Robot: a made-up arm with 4 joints.
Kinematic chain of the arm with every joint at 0, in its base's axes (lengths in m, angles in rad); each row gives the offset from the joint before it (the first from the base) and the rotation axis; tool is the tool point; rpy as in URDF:
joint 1: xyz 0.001 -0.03 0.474 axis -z
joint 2: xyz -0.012 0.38 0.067 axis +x
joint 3: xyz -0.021 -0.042 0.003 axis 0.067 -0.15 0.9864
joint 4: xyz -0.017 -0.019 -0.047 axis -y
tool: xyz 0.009 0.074 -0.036 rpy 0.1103 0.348 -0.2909
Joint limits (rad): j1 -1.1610..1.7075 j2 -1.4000..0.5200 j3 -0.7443..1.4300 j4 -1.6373..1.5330
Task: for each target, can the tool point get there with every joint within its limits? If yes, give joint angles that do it. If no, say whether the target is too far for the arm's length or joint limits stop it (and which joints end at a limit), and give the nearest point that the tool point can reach.
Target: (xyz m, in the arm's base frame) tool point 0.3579 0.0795 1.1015
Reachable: no: too far | nearest point 0.3046 0.0631 0.6037 | short by 0.501 m
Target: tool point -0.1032 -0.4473 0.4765
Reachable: no: joint limits stop it (at a limit: joint 1, joint 3) | nearest point -0.2914 0.0005 0.5267 | short by 0.488 m
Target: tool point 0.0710 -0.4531 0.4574
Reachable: no: joint limits stop it (at a limit: joint 1, joint 3) | nearest point 0.3144 -0.0820 0.5204 | short by 0.448 m
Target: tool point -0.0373 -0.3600 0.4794
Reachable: no: joint limits stop it (at a limit: joint 1, joint 3) | nearest point -0.2908 0.0007 0.5280 | short by 0.444 m
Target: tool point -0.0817 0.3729 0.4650
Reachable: yes | joints -0.1037 0.2069 -0.0399 -0.0334
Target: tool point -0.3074 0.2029 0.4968
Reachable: yes | joints -0.7600 -0.2252 0.9946 1.2739
